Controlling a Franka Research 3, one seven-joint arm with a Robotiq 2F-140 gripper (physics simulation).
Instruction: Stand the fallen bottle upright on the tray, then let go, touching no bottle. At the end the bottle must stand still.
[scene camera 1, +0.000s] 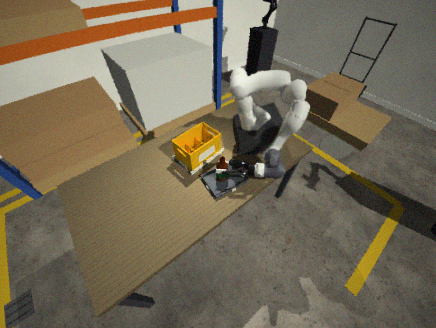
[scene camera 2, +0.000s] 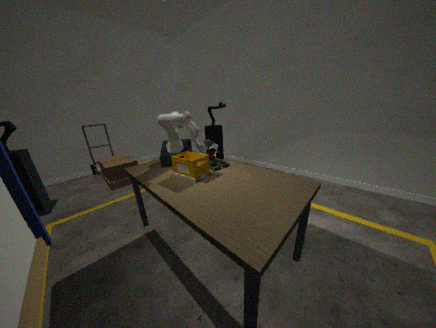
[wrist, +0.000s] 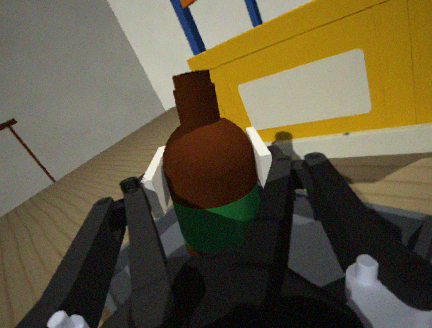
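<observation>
The brown bottle with a green label (scene camera 1: 222, 164) (wrist: 210, 160) stands about upright over the tray, neck up. My gripper (scene camera 1: 223, 173) (wrist: 209, 151) is shut on it, coming in from the side, with one white pad on each side of its body just above the label. The tray (scene camera 1: 216, 191) (wrist: 320, 242) is dark grey and lies flat on the table. The bottle's foot is hidden behind the fingers in the wrist view, so whether it rests on the tray I cannot tell. In scene camera 2 the bottle is small and partly hidden behind the crate.
A yellow crate (scene camera 1: 185, 154) (scene camera 2: 200, 172) (wrist: 300, 42) with brown bottles in it stands on a pale base close beside the tray. The wooden table's (scene camera 1: 135, 225) (scene camera 2: 240, 205) near edge runs close past the tray. Shelving and boxes stand beyond the table.
</observation>
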